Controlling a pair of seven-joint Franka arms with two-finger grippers.
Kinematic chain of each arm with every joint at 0, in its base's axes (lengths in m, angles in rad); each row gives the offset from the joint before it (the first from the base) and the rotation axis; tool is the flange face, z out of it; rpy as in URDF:
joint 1: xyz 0 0 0.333 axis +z
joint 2: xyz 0 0 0 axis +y
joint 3: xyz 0 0 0.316 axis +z
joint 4: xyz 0.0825 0 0 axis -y
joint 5: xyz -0.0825 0 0.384 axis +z
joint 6: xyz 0 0 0 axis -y
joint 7: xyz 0.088 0 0 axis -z
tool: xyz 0 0 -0.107 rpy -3.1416 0 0
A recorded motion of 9 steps. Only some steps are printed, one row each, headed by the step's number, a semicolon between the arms.
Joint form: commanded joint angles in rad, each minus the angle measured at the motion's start. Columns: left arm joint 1, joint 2, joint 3, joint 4, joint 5, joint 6, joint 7; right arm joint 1, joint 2, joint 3, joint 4, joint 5, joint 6, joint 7.
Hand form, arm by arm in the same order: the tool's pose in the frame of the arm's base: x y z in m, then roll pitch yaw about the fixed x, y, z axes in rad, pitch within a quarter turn. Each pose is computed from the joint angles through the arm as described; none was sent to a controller.
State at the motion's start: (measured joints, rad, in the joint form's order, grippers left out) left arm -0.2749 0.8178 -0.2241 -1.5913 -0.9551 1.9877 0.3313; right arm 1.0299 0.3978 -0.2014 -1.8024 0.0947 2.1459 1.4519
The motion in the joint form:
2: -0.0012 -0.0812 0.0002 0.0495 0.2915 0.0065 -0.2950; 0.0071 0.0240 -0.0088 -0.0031 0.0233 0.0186 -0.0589
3: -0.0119 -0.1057 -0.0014 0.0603 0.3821 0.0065 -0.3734; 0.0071 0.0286 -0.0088 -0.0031 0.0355 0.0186 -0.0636
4: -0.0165 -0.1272 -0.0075 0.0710 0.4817 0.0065 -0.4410; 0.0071 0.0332 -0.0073 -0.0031 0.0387 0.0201 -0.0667
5: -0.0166 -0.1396 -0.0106 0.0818 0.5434 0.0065 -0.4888; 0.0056 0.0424 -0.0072 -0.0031 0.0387 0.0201 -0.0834
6: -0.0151 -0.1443 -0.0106 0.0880 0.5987 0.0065 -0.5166; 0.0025 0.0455 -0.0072 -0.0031 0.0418 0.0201 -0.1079
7: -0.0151 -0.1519 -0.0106 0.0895 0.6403 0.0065 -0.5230; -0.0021 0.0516 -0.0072 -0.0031 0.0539 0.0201 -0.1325
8: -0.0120 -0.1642 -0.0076 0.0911 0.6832 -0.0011 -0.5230; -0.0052 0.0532 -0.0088 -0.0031 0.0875 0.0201 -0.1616
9: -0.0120 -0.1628 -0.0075 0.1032 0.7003 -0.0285 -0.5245; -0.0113 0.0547 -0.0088 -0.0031 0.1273 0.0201 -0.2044
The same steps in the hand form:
2: 0.5937 -0.3426 0.2228 2.4495 0.3552 -0.2561; 0.4232 0.4809 0.3114 3.0921 0.0177 -0.6196
3: 0.5951 -0.3467 0.2406 2.5397 0.3449 -0.2328; 0.4228 0.4812 0.3085 3.0893 0.0271 -0.6223
4: 0.5971 -0.3486 0.2570 2.6311 0.3216 -0.2155; 0.4222 0.4819 0.3056 3.0866 0.0297 -0.6199
5: 0.6005 -0.3479 0.2684 2.6882 0.3029 -0.1938; 0.4227 0.4811 0.2998 3.0780 0.0301 -0.6049
6: 0.6037 -0.3446 0.2728 2.7380 0.2866 -0.1835; 0.4240 0.4797 0.2979 3.0761 0.0338 -0.5856
7: 0.6051 -0.3425 0.2775 2.7720 0.2670 -0.1911; 0.4258 0.4779 0.2941 3.0731 0.0445 -0.5733
8: 0.6078 -0.3370 0.2848 2.8079 0.2471 -0.2023; 0.4271 0.4769 0.2932 3.0793 0.0712 -0.5694
9: 0.6078 -0.3362 0.2871 2.8223 0.2579 -0.2143; 0.4289 0.4754 0.2924 3.0892 0.1038 -0.5569

